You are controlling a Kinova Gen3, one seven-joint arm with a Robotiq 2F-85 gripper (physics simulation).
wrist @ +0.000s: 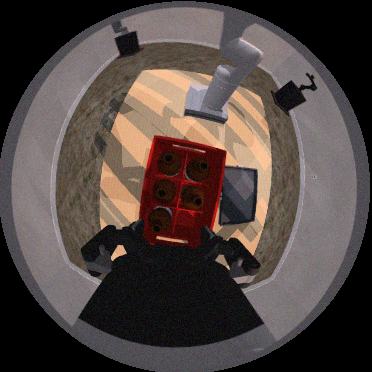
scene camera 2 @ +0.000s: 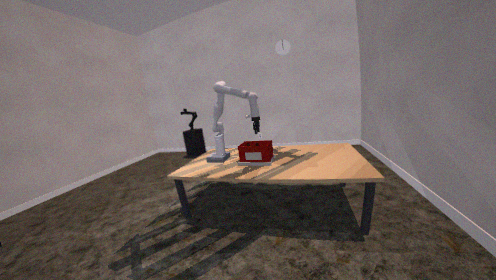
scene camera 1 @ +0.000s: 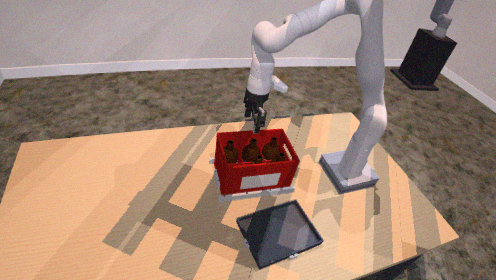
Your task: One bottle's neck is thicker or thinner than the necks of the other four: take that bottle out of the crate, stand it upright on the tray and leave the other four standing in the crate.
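Frame: origin at the arm's base, x back, y right, z up, level; millimetres.
Seen in the pictures: gripper, between the fingertips: (wrist: 172,228) (scene camera 2: 257,133) (scene camera 1: 251,124); arm's base, origin of its link: (wrist: 212,102) (scene camera 2: 221,153) (scene camera 1: 348,170).
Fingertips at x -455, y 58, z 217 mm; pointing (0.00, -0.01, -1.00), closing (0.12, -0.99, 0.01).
Offsets run from my fingertips to a thing's top centre. "spot": to the spot under its first point.
A red crate {dz -97, dx +37, dy -11 mm} (scene camera 1: 230,178) (scene camera 2: 242,155) (wrist: 216,183) stands mid-table. Several brown bottles stand upright in it. Three are in the back row: left (scene camera 1: 230,151), middle (scene camera 1: 252,150) and right (scene camera 1: 272,148). Two are in front {spot: dz -111, dx +30, dy -64 mm} (scene camera 1: 258,159) {spot: dz -109, dx +121, dy -57 mm} (scene camera 1: 281,156). The wrist view shows them from above, with one near corner cell {spot: dz -264, dx -59, dy -68 mm} (wrist: 186,218) empty. I cannot tell which neck differs. My gripper (scene camera 1: 253,122) (scene camera 2: 256,130) (wrist: 172,228) is open and empty, hanging just above the crate's back rim. The dark tray {spot: dz -267, dx +86, dy -282 mm} (scene camera 1: 280,233) (wrist: 239,194) lies empty in front of the crate.
The arm's grey base (scene camera 1: 348,172) (scene camera 2: 217,156) (wrist: 205,104) stands to the right of the crate. The crate rests on a pale grey plate {spot: dz -252, dx +30, dy -115 mm} (scene camera 1: 255,194). A black pedestal with a small arm (scene camera 2: 194,141) stands on the floor beyond the table.
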